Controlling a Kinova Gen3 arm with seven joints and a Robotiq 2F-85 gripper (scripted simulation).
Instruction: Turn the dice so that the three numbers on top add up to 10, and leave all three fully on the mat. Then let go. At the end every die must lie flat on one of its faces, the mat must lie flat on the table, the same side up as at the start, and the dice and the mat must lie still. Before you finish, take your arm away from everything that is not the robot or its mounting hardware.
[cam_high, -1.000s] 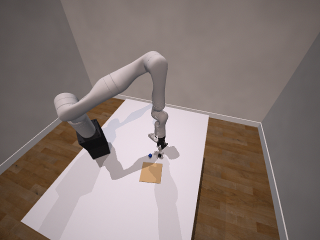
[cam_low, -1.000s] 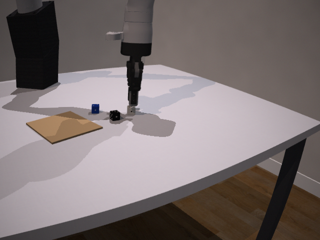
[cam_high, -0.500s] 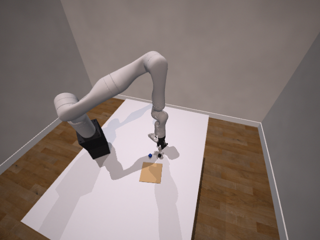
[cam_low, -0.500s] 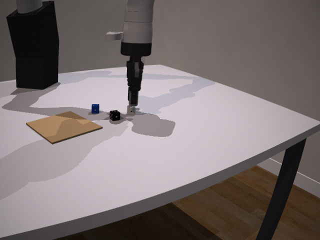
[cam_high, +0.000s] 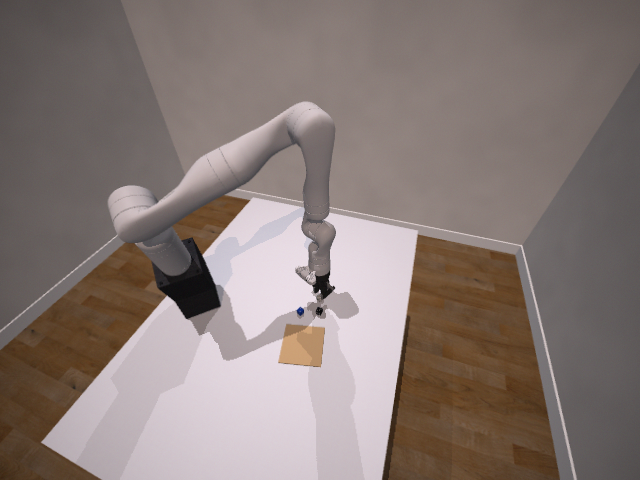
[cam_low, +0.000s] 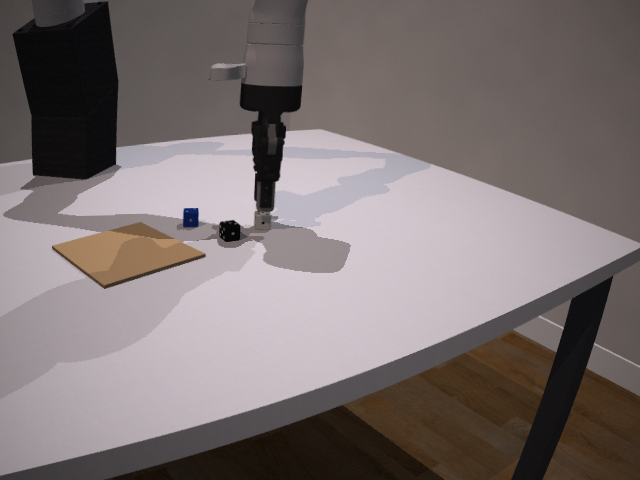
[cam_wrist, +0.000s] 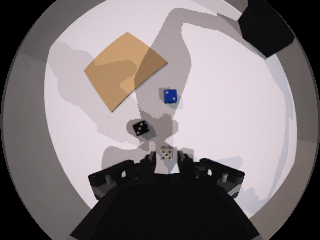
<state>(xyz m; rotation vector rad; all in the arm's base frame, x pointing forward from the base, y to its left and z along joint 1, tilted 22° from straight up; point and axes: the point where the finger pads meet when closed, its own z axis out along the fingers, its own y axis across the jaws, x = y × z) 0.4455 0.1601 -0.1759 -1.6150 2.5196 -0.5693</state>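
Right now the white die is 40 mm below my hand. Also, from my hand: blue die (50 mm behind, 80 mm to the right, 40 mm below); tan mat (190 mm to the right, 40 mm below); black die (20 mm ahead, 60 mm to the right, 40 mm below).
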